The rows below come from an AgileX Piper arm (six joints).
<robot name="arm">
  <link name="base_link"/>
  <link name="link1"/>
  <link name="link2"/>
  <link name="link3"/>
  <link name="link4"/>
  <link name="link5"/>
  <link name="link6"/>
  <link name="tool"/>
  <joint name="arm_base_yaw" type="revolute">
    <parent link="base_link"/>
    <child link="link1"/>
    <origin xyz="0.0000 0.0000 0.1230"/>
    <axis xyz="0 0 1"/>
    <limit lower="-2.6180" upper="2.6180"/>
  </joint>
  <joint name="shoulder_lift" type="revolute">
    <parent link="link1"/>
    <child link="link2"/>
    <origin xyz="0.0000 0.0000 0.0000"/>
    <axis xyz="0 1 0"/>
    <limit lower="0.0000" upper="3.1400"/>
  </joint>
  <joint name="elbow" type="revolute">
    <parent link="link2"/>
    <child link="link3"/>
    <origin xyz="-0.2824 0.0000 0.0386"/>
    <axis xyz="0 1 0"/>
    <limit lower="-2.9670" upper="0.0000"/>
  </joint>
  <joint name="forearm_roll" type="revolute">
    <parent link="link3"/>
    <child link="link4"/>
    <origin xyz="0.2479 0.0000 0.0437"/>
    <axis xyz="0.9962 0 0.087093"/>
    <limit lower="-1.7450" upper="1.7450"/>
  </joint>
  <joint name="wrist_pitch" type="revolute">
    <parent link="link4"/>
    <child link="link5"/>
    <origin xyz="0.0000 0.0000 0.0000"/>
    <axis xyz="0 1 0"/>
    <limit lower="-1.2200" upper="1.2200"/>
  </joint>
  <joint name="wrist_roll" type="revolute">
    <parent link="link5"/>
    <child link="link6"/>
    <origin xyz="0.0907 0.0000 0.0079"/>
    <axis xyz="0.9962 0 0.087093"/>
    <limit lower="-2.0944" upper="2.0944"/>
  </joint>
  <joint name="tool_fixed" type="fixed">
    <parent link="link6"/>
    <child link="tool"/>
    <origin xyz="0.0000 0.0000 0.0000" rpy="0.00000 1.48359 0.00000"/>
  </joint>
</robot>
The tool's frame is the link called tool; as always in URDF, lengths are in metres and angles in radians.
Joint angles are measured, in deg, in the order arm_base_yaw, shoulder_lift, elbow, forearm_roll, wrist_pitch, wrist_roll. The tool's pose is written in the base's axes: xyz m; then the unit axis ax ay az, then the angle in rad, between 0 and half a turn. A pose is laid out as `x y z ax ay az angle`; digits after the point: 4 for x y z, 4 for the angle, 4 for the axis.
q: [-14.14, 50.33, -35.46, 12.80, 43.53, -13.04]
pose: 0.1535 -0.0243 0.2721 0.0653 0.9976 0.0235 2.4767
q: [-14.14, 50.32, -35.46, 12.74, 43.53, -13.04]
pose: 0.1534 -0.0244 0.2721 0.0650 0.9976 0.0230 2.4767
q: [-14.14, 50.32, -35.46, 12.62, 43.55, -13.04]
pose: 0.1534 -0.0245 0.2720 0.0644 0.9977 0.0221 2.4774
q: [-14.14, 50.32, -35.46, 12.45, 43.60, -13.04]
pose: 0.1533 -0.0246 0.2719 0.0636 0.9978 0.0209 2.4788
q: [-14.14, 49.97, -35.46, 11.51, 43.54, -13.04]
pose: 0.1522 -0.0254 0.2727 0.0594 0.9982 0.0127 2.4748
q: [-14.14, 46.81, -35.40, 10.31, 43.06, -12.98]
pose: 0.1441 -0.0248 0.2809 0.0532 0.9986 -0.0030 2.4176
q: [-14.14, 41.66, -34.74, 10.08, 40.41, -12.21]
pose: 0.1318 -0.0226 0.2926 0.0587 0.9981 -0.0161 2.2968
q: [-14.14, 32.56, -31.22, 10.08, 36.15, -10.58]
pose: 0.1074 -0.0173 0.2973 0.0736 0.9969 -0.0284 2.1286
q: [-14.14, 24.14, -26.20, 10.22, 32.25, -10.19]
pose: 0.0860 -0.0128 0.2883 0.0796 0.9960 -0.0401 2.0038
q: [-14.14, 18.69, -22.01, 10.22, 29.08, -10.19]
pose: 0.0745 -0.0107 0.2764 0.0824 0.9953 -0.0501 1.9287
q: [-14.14, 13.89, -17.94, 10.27, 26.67, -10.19]
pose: 0.0658 -0.0090 0.2624 0.0850 0.9947 -0.0571 1.8754
